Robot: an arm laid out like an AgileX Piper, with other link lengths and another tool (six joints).
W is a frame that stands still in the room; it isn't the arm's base.
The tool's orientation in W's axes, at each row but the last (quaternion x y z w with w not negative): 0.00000 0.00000 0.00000 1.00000; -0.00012 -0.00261 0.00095 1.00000; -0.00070 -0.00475 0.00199 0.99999; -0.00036 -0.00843 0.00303 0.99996; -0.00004 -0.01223 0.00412 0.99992; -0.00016 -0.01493 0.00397 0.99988; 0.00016 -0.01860 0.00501 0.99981; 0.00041 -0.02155 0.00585 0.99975; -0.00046 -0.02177 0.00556 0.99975
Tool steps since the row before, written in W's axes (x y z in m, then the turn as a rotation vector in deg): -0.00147 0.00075 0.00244 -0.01 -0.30 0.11; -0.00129 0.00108 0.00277 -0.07 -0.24 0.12; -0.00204 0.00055 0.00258 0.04 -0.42 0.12; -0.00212 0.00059 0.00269 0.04 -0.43 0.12; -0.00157 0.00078 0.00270 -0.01 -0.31 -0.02; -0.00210 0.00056 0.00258 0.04 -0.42 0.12; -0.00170 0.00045 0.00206 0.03 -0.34 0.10; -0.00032 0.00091 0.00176 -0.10 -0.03 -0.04; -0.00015 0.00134 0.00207 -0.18 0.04 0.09
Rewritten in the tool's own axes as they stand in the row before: -0.00147 0.00075 0.00244 -0.01 -0.30 0.11; -0.00127 0.00108 0.00278 -0.07 -0.24 0.12; -0.00201 0.00055 0.00260 0.04 -0.42 0.12; -0.00207 0.00060 0.00273 0.04 -0.43 0.12; -0.00150 0.00079 0.00274 -0.01 -0.31 -0.02; -0.00202 0.00058 0.00264 0.04 -0.42 0.12; -0.00162 0.00047 0.00212 0.03 -0.34 0.10; -0.00023 0.00091 0.00177 -0.10 -0.03 -0.04; -0.00004 0.00134 0.00208 -0.18 0.04 0.10
